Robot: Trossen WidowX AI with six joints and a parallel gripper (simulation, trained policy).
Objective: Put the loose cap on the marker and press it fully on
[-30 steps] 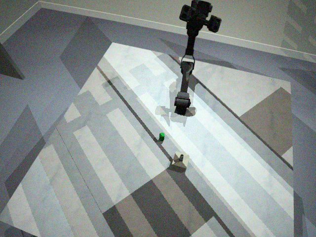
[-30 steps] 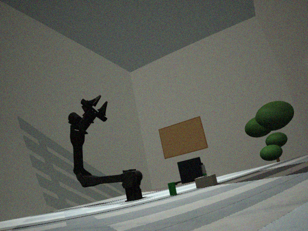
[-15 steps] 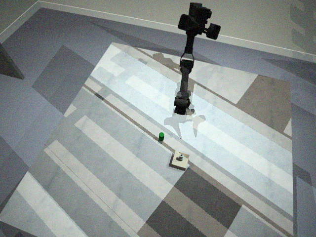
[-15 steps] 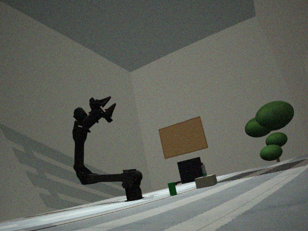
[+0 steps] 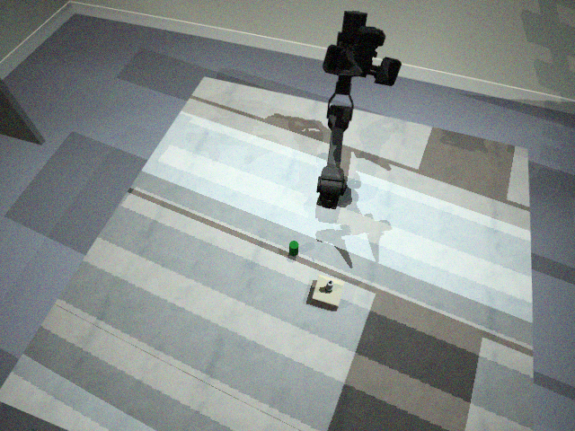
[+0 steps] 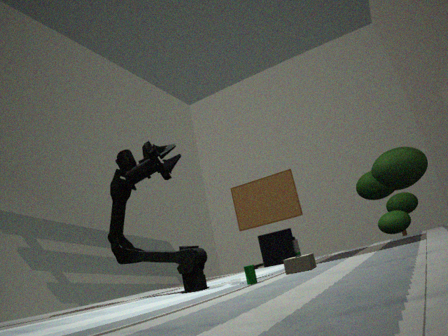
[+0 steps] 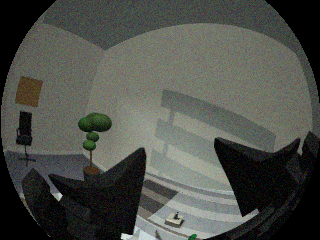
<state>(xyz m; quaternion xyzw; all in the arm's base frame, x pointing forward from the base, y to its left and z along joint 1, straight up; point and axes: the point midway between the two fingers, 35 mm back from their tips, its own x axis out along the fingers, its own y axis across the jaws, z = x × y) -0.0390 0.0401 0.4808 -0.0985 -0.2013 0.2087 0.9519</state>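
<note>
My gripper tip is now 230 mm short of the green cap, 110 mm to the left of it and 470 mm above it. Round my gripper tip: beige holder block 330 mm ahead, 20 mm to the left, 470 mm below.
</note>
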